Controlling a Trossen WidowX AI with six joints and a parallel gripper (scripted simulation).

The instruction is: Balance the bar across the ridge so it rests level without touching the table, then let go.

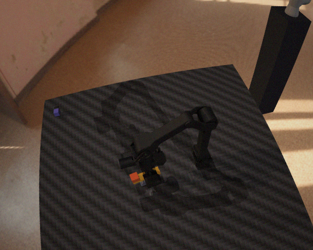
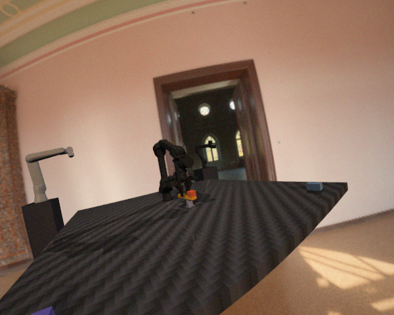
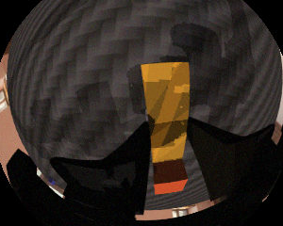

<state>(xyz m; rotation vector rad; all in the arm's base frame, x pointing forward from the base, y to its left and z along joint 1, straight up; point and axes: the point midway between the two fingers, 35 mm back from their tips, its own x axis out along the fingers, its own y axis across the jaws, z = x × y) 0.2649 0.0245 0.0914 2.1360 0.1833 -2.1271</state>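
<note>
Right now the ridge is 30 mm ahead of my gripper tip and 10 mm below it. Also, from my gripper tip: small purple cube (480 mm ahead, 520 mm to the right, 40 mm below); bar (40 mm ahead, 10 mm to the left, 10 mm above); blue-grey block (480 mm ahead, 480 mm to the left, 40 mm below).
</note>
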